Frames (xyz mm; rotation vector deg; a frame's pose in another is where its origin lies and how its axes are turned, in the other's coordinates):
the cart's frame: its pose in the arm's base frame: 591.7 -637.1 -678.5 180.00 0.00 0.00
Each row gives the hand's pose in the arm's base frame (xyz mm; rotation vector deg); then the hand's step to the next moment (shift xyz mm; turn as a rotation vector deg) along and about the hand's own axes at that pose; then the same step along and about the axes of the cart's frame.
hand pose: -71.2 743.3 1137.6 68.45 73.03 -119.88
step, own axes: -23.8 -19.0 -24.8 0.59 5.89 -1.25
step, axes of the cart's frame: 11.0 -28.9 -24.2 4.38 1.79 3.76
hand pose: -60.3 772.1 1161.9 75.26 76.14 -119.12
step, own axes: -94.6 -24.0 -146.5 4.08 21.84 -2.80
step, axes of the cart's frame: 107.7 -118.8 -72.6 14.34 7.86 15.30
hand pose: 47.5 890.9 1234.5 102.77 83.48 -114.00
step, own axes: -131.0 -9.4 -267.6 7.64 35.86 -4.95
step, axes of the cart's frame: 227.4 -120.5 -150.5 23.51 12.20 25.83
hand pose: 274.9 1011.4 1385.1 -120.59 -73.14 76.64
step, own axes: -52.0 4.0 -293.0 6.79 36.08 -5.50
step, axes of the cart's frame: 242.7 -5.4 -172.1 23.96 12.92 25.24
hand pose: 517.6 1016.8 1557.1 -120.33 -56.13 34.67
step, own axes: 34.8 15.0 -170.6 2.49 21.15 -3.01
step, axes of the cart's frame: 140.5 50.1 -91.0 13.01 8.67 14.77
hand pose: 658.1 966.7 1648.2 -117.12 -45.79 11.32
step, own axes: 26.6 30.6 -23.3 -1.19 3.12 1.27
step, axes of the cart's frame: 44.8 11.8 6.7 -0.02 1.03 3.42
